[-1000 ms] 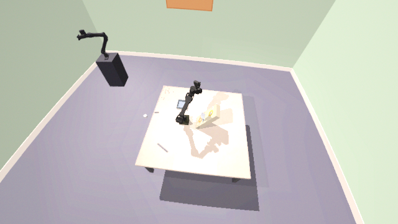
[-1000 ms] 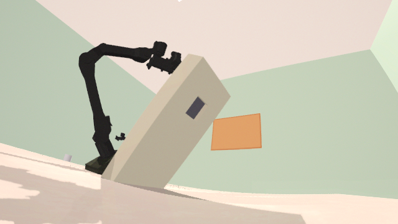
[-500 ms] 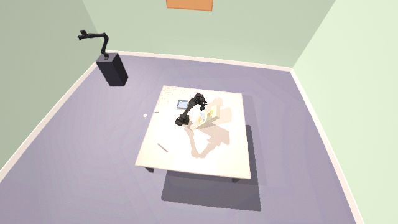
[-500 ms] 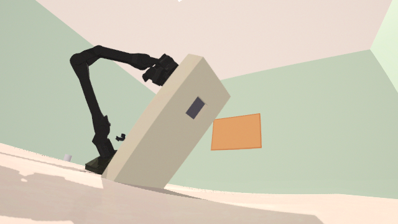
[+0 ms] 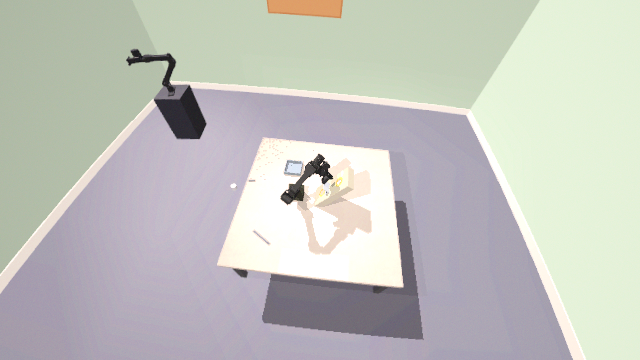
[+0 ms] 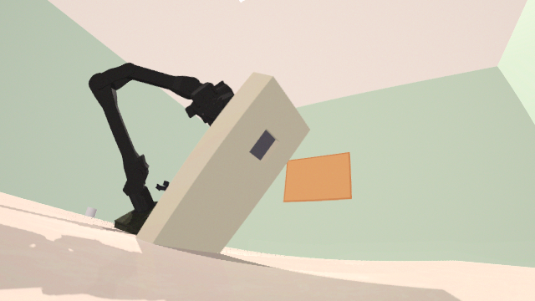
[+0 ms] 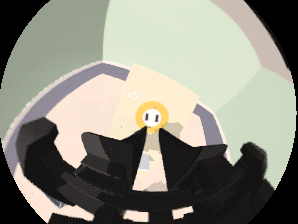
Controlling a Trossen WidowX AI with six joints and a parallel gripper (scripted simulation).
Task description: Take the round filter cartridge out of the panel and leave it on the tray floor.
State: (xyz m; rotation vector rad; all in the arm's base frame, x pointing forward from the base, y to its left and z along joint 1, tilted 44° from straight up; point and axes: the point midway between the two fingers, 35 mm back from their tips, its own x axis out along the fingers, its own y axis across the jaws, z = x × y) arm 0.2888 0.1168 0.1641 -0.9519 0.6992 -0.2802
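Now: gripper tip 6 cm short of the white round cartridge, 1 cm to the left of it and 5 cm above it. Round my gripper tip: small white cylinder 82 cm behind, 8 cm to the left, 26 cm below; tray 33 cm behind, 32 cm to the left, 28 cm below; cream service panel 2 cm ahead, 12 cm below.
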